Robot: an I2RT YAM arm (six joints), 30 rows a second.
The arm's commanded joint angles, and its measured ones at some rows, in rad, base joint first. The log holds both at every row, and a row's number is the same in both.
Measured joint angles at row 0:
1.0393 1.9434 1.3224 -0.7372 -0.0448 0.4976
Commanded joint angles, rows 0 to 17:
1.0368 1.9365 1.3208 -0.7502 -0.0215 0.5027
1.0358 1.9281 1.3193 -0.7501 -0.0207 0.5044
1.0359 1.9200 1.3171 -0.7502 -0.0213 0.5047
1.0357 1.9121 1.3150 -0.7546 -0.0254 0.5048
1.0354 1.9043 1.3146 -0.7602 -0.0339 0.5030
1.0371 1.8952 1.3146 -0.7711 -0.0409 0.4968
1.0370 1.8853 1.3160 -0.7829 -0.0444 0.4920
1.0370 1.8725 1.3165 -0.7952 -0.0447 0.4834
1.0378 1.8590 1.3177 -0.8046 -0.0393 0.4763
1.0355 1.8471 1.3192 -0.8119 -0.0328 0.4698
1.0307 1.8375 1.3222 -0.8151 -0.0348 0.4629
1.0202 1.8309 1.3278 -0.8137 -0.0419 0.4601
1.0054 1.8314 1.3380 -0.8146 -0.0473 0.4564
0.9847 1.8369 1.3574 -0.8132 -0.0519 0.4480
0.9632 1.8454 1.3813 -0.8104 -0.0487 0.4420
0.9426 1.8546 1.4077 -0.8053 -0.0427 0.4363
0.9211 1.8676 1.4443 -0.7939 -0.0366 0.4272
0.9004 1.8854 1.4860 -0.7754 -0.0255 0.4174
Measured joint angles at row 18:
0.9562 1.8633 1.4029 -0.7990 -0.0525 0.4484
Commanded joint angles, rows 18 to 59:
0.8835 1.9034 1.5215 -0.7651 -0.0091 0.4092
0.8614 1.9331 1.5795 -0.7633 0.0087 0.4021
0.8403 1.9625 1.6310 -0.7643 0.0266 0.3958
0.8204 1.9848 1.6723 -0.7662 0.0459 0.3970
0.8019 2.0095 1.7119 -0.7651 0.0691 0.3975
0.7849 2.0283 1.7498 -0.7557 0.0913 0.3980
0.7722 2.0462 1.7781 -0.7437 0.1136 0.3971
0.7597 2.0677 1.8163 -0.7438 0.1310 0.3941
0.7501 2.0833 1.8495 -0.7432 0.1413 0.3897
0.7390 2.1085 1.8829 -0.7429 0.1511 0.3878
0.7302 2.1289 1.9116 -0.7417 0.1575 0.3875
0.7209 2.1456 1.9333 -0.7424 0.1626 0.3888
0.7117 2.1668 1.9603 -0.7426 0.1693 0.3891
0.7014 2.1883 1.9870 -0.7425 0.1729 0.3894
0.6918 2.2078 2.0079 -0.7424 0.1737 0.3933
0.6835 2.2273 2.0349 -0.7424 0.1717 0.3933
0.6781 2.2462 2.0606 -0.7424 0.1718 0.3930
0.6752 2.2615 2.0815 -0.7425 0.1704 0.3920
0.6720 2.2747 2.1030 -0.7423 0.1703 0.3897
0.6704 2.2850 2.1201 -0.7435 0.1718 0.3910
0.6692 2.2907 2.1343 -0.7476 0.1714 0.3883
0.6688 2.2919 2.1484 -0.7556 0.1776 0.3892
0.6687 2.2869 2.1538 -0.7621 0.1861 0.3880
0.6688 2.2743 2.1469 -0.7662 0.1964 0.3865
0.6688 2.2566 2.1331 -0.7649 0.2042 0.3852
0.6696 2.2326 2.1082 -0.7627 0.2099 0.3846
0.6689 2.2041 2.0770 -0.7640 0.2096 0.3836
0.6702 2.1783 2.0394 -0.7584 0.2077 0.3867
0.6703 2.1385 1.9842 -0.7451 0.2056 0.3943
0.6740 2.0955 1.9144 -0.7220 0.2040 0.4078
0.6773 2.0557 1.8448 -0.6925 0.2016 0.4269
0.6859 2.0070 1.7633 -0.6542 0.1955 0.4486
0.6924 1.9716 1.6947 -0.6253 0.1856 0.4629
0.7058 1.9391 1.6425 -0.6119 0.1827 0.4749
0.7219 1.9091 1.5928 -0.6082 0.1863 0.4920
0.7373 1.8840 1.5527 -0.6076 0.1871 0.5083
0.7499 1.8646 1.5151 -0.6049 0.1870 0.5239
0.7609 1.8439 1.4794 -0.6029 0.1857 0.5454
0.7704 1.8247 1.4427 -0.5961 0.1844 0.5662
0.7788 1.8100 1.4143 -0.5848 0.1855 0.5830
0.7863 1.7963 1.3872 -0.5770 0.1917 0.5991
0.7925 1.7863 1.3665 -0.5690 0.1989 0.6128
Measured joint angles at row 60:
0.7826 1.8130 1.4166 -0.6075 0.1814 0.5316
